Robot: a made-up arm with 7 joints.
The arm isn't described. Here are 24 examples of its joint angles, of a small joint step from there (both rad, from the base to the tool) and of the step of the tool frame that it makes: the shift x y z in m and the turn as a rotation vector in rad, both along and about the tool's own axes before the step.
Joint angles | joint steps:
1: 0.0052 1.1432 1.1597 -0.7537 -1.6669 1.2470 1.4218 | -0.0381 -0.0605 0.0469 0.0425 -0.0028 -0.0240 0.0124
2: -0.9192 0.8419 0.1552 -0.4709 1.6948 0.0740 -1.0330 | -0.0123 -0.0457 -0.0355 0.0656 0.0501 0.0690 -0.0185
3: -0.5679 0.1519 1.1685 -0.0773 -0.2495 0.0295 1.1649 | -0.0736 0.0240 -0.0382 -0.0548 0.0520 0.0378 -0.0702
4: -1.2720 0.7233 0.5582 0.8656 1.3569 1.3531 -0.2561 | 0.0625 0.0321 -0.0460 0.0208 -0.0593 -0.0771 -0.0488
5: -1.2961 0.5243 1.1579 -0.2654 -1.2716 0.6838 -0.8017 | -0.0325 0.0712 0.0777 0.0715 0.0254 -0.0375 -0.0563
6: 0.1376 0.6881 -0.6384 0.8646 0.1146 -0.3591 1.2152 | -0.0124 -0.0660 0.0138 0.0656 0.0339 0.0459 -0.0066
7: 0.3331 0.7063 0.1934 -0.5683 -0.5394 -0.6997 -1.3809 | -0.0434 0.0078 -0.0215 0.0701 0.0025 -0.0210 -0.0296
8: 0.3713 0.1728 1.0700 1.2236 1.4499 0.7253 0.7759 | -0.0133 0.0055 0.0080 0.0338 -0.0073 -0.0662 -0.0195
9: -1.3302 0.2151 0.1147 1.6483 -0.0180 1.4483 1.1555 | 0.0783 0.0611 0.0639 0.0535 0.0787 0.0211 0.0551
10: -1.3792 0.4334 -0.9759 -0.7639 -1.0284 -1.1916 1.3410 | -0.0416 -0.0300 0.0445 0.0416 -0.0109 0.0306 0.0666
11: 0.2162 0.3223 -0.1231 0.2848 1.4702 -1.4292 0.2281 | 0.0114 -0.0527 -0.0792 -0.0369 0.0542 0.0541 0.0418
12: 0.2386 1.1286 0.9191 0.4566 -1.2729 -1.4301 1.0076 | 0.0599 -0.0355 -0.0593 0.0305 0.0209 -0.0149 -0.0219
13: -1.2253 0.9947 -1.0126 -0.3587 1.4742 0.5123 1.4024 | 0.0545 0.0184 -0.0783 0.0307 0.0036 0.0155 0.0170
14: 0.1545 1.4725 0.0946 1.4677 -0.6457 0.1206 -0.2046 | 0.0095 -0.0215 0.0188 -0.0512 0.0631 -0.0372 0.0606
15: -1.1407 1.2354 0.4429 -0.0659 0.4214 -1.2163 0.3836 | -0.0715 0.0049 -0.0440 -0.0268 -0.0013 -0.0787 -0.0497
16: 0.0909 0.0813 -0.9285 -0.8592 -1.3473 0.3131 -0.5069 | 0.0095 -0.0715 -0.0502 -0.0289 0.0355 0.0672 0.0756
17: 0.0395 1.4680 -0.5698 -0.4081 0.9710 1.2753 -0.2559 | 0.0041 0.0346 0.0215 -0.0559 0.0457 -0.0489 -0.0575
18: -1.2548 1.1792 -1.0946 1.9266 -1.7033 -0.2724 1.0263 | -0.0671 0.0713 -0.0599 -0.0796 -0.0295 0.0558 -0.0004
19: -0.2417 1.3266 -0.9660 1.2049 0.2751 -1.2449 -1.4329 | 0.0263 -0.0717 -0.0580 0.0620 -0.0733 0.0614 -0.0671
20: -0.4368 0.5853 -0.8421 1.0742 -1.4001 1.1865 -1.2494 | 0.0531 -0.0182 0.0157 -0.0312 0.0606 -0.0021 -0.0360
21: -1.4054 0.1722 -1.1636 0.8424 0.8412 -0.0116 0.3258 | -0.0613 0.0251 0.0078 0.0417 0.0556 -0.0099 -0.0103
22: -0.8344 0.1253 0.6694 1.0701 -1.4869 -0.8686 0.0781 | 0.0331 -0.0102 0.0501 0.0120 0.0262 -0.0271 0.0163
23: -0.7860 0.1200 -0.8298 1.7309 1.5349 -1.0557 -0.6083 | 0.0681 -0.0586 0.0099 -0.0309 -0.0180 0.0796 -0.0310
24: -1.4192 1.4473 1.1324 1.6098 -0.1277 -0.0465 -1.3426 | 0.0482 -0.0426 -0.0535 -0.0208 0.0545 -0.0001 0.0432
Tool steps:
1: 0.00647 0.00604 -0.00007 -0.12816 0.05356 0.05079
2: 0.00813 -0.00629 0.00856 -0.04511 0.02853 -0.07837
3: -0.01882 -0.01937 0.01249 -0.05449 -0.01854 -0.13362
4: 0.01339 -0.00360 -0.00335 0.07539 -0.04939 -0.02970
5: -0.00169 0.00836 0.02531 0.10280 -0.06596 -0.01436
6: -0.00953 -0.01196 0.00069 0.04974 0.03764 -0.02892
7: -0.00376 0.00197 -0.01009 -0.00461 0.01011 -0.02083
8: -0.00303 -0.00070 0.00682 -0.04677 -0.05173 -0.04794
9: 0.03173 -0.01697 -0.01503 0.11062 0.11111 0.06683
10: 0.00813 -0.00473 -0.00582 0.00870 -0.01910 0.03713
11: 0.02191 -0.00496 0.00691 0.02033 -0.04533 0.02364
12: -0.00079 0.01615 0.00276 0.11323 -0.00109 -0.09015
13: -0.01556 0.01467 0.01684 -0.07788 0.00169 -0.07858
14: 0.00236 -0.00994 0.00352 0.06460 -0.05261 0.02378
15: 0.01028 0.00029 0.00324 -0.01358 -0.13683 -0.02503
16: 0.01335 -0.00386 -0.00947 -0.02242 0.03469 -0.00877
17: -0.00310 0.01407 0.00049 0.01252 -0.06442 0.02782
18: 0.00457 -0.00677 0.02060 -0.03104 0.04364 -0.03003
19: 0.01946 0.01090 -0.00181 -0.06046 -0.06878 -0.07978
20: 0.00272 0.01383 -0.01035 -0.02722 0.04117 -0.00975
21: 0.00249 0.01100 -0.02135 0.10949 0.02205 -0.00946
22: 0.00344 0.01451 0.01089 0.02070 -0.06249 0.05881
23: 0.01856 0.01752 0.01545 0.01251 -0.00681 0.00528
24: -0.00188 0.00063 -0.01400 0.01253 0.15362 0.04007
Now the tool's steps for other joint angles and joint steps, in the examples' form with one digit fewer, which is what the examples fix.
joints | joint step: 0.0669 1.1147 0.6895 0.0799 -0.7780 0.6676 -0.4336 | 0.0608 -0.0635 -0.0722 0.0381 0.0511 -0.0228 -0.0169
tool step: 0.0014 -0.0018 -0.0387 -0.0261 0.1405 -0.0023
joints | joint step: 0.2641 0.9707 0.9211 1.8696 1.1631 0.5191 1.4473 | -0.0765 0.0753 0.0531 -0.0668 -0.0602 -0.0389 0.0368
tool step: 0.0340 0.0203 0.0187 -0.1547 0.1892 0.0772
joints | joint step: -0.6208 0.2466 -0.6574 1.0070 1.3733 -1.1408 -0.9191 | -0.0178 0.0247 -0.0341 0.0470 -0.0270 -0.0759 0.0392
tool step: 0.0000 -0.0101 0.0012 0.0231 -0.0634 0.0049
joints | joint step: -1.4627 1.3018 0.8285 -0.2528 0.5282 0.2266 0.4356 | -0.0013 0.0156 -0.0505 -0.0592 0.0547 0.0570 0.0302
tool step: 0.0007 0.0003 0.0116 0.0325 -0.0488 0.0378
